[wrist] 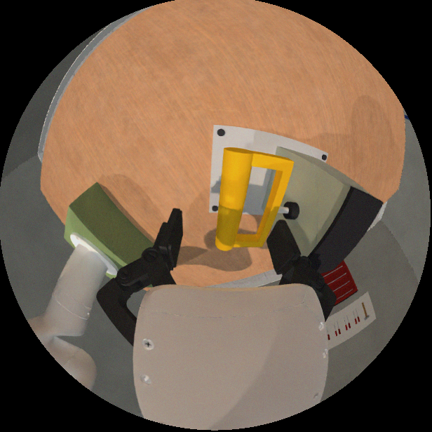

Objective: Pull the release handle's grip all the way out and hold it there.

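Observation:
The release handle's yellow grip [235, 185] is a thick round bar. A yellow frame joins it on the right, facing a grey-green housing [320, 185] with a black face. A short rod with a black knob [291, 210] sits between the frame and the housing. A light grey base plate [240, 136] with dark bolts lies under the handle. My gripper [229, 226] is open and empty. Its fingertips show on either side of the near part of the grip, the right one close to the frame and knob; no grasp shows. How far they are above the grip is hard to tell.
A green block [112, 225] with a white ring stands at the left on the wooden table top [150, 90], with a pale robot arm [77, 290] behind it. A red slotted item [341, 282] and a white sheet with pictures [352, 320] lie at the lower right.

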